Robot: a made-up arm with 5 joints.
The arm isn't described. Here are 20 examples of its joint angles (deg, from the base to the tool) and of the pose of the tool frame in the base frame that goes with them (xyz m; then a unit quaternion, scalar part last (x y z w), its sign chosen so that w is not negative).
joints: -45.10 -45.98 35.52 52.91 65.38
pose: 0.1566 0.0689 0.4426 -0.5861 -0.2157 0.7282 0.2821
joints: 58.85 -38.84 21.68 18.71 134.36
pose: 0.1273 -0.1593 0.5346 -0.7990 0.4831 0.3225 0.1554
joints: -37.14 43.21 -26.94 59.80 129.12
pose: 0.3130 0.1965 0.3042 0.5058 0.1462 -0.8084 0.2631
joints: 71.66 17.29 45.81 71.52 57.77
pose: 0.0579 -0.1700 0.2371 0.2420 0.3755 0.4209 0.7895
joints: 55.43 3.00 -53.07 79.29 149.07
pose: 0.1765 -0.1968 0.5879 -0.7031 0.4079 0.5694 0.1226
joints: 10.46 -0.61 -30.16 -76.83 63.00
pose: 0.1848 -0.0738 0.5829 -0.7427 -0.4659 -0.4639 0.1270
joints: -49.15 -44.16 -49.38 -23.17 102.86
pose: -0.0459 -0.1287 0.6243 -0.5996 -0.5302 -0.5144 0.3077
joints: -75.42 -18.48 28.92 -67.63 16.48
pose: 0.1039 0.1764 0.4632 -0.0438 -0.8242 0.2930 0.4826
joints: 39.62 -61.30 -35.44 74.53 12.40
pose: -0.0270 0.0064 0.5708 -0.6217 -0.2416 -0.1591 0.7279
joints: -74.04 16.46 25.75 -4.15 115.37
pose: 0.1144 0.2512 0.3226 0.6211 0.4483 -0.5829 0.2711
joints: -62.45 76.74 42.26 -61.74 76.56
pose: 0.1145 0.0892 0.1196 -0.5386 -0.2290 0.8101 0.0331
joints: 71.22 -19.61 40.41 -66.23 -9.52
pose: 0.0977 -0.2290 0.4166 -0.6465 -0.3189 -0.4012 0.5652
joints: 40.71 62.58 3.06 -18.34 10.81
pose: 0.2193 -0.2030 0.1397 -0.3061 0.1791 0.0355 0.9343
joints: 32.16 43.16 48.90 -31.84 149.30
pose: 0.2172 -0.1156 0.1907 -0.6103 0.1663 0.7726 0.0545
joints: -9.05 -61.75 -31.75 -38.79 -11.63
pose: -0.0910 -0.0473 0.6217 -0.1616 -0.9600 -0.2131 0.0834
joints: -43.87 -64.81 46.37 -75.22 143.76
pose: 0.0324 -0.0025 0.5055 -0.8645 -0.2281 -0.4248 0.1422
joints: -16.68 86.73 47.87 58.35 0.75
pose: 0.0393 -0.0327 0.1829 0.0748 0.9027 0.3958 0.1515
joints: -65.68 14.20 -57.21 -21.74 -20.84
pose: 0.1349 0.2030 0.5871 0.2114 -0.7764 0.2931 0.5163
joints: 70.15 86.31 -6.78 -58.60 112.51
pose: 0.1189 -0.2702 0.1334 -0.6985 0.4801 0.3224 0.4215
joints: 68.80 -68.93 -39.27 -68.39 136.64
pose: -0.0350 0.1846 0.5012 0.2827 -0.2450 0.7840 0.4954
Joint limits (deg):
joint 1: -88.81..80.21
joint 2: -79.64..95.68
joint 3: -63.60..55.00
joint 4: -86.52..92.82
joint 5: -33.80..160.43
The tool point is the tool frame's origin. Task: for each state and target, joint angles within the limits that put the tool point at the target. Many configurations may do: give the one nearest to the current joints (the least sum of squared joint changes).
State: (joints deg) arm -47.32 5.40 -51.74 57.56 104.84
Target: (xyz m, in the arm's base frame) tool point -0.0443 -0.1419 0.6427
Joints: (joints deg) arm -55.23 -45.88 -63.60 41.26 112.49
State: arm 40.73 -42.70 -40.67 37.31 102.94
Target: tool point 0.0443 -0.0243 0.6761
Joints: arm 35.32 -27.94 -51.44 34.76 127.03
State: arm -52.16 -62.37 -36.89 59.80 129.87
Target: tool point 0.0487 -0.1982 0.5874
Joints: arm -88.81 -70.80 -43.56 57.71 80.46
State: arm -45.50 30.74 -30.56 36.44 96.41
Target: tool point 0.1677 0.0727 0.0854
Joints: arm -40.39 73.18 14.06 48.19 92.21
